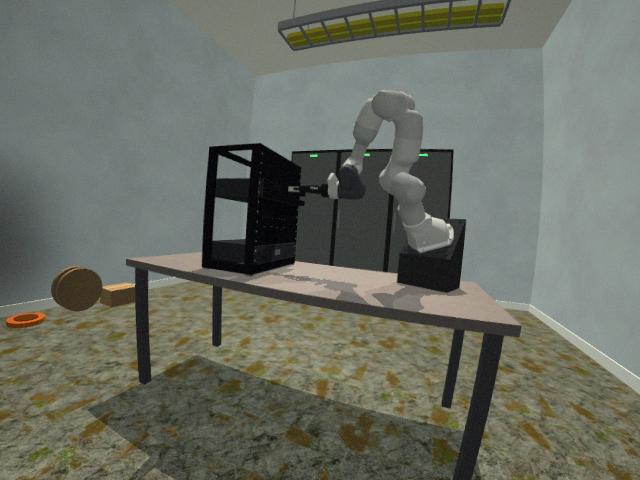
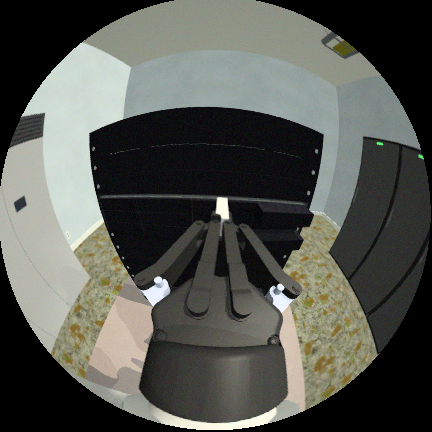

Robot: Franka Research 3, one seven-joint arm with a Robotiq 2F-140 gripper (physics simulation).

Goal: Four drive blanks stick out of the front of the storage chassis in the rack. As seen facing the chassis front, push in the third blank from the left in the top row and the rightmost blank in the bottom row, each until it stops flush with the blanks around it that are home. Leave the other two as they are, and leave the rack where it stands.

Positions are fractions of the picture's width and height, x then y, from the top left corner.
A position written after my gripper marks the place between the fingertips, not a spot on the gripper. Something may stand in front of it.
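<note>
There's a black rack here, and I see it in image 1 (image 1: 0.42, 0.51) and again in image 2 (image 2: 0.34, 0.45). I can see my gripper (image 2: 0.51, 0.48) too.
</note>
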